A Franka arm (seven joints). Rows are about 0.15 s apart.
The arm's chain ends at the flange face. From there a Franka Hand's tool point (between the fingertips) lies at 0.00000 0.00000 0.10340 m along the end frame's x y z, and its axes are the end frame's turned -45 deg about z.
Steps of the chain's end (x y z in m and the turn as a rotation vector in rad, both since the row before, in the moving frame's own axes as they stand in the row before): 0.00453 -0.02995 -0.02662 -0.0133 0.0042 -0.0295; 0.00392 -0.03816 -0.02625 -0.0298 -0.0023 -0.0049; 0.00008 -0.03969 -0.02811 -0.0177 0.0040 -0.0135
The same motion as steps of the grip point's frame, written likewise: 0.02373 -0.01669 -0.02663 -0.0124 -0.0064 -0.0295; 0.02741 -0.02220 -0.02630 -0.0194 -0.0227 -0.0049; 0.02713 -0.02642 -0.02813 -0.0153 -0.0097 -0.0135
